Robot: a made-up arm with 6 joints. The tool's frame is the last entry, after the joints. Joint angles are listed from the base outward. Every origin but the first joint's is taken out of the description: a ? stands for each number. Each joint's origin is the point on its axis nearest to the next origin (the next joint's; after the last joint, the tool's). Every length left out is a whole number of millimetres.
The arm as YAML. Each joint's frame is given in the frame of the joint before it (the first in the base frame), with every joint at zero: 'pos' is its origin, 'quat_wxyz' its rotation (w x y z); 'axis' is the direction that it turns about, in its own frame. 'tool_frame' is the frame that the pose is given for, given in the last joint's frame.
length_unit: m
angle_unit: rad
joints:
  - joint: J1
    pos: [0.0, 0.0, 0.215]
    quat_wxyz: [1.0, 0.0, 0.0, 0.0]
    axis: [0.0, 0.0, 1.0]
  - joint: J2
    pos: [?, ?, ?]
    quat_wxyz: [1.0, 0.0, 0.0, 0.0]
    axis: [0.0, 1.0, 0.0]
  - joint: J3
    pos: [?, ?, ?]
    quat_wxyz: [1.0, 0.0, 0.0, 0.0]
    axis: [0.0, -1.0, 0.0]
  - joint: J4
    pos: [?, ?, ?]
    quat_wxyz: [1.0, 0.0, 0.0, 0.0]
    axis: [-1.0, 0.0, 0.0]
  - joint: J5
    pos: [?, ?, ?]
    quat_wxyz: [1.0, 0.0, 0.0, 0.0]
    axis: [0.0, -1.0, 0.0]
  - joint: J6
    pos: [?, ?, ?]
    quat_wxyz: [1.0, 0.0, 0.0, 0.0]
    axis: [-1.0, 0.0, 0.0]
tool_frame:
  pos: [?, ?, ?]
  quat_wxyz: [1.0, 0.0, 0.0, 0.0]
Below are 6 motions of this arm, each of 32 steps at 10 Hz.
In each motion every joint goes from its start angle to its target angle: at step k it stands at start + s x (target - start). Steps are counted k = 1, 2, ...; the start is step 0. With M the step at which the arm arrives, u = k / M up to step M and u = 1 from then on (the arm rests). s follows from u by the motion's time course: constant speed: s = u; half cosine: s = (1 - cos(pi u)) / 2; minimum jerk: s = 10 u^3 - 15 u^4 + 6 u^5.
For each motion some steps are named. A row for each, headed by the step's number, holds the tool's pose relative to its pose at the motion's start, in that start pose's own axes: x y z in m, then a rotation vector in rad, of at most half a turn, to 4 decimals.
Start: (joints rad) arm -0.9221 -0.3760 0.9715 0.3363 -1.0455 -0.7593
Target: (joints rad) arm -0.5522 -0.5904 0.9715 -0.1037 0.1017 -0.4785
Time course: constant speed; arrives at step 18
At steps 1, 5, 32:
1: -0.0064 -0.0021 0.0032 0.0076 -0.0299 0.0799
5: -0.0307 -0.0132 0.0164 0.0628 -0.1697 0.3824
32: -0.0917 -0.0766 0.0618 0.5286 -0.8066 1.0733

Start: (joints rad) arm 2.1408 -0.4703 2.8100 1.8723 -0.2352 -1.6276
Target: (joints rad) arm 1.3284 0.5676 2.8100 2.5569 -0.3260 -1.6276
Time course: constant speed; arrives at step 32
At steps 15, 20, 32:
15: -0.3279 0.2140 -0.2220 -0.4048 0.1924 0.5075
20: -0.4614 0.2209 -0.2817 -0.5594 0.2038 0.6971
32: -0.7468 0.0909 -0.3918 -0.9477 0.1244 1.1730

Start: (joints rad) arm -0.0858 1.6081 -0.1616 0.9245 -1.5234 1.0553
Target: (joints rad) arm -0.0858 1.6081 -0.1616 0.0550 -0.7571 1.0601
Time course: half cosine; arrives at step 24
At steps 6, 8, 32:
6: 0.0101 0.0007 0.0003 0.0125 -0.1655 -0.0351
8: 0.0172 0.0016 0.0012 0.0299 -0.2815 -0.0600
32: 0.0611 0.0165 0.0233 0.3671 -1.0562 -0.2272

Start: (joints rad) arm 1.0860 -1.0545 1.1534 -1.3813 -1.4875 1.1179
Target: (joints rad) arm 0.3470 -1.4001 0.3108 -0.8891 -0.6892 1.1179
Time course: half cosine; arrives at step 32
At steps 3, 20, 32:
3: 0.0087 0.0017 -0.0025 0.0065 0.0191 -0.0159
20: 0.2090 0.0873 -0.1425 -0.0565 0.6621 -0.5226
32: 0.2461 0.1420 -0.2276 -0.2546 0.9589 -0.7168

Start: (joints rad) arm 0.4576 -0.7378 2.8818 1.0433 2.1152 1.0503
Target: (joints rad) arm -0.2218 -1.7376 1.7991 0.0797 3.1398 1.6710
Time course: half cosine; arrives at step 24
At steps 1, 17, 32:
1: 0.0005 0.0024 -0.0003 -0.0041 0.0016 -0.0083
17: 0.2945 0.3570 -0.0877 -0.9899 0.7030 -1.2656
32: 0.4114 0.3899 -0.1158 -1.2778 0.9881 -1.4341

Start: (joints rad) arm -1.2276 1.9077 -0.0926 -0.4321 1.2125 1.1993
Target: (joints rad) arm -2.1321 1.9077 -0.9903 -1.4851 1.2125 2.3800
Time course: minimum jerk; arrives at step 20
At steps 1, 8, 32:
1: -0.0006 0.0001 -0.0004 -0.0006 0.0023 0.0003
8: -0.1861 0.0154 -0.0572 -0.1901 0.5985 0.2196
32: -0.5262 -0.0996 0.0982 -0.5289 1.2612 1.5041

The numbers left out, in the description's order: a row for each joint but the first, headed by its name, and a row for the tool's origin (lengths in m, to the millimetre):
J2: 0.0 0.0 0.0
J3: 0.0 0.0 0.367
J4: 0.559 0.0 0.0
J5: 0.0 -0.08 0.0
J6: 0.0 0.0 0.0
tool: 0.0 0.0 0.0

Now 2 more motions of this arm.
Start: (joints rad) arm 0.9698 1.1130 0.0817 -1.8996 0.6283 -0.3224
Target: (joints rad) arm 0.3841 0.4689 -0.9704 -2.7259 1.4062 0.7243
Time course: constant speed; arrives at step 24
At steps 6, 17, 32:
6: -0.0158 0.0029 0.0989 -0.0487 -0.3437 -0.2094
17: -0.0810 -0.0371 0.2571 -0.1565 -0.7603 -0.8969
32: -0.1406 -0.0882 0.3301 -0.1836 -0.7817 -1.4819

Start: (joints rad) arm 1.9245 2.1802 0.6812 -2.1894 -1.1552 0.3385
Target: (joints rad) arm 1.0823 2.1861 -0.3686 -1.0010 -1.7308 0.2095
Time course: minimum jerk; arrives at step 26
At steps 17, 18, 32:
17: -0.2828 -0.2606 -0.2241 0.8409 0.6012 -0.2306
18: -0.2896 -0.2700 -0.2543 0.9032 0.6835 -0.2213
32: -0.3025 -0.2864 -0.3510 1.0764 0.9704 -0.1714

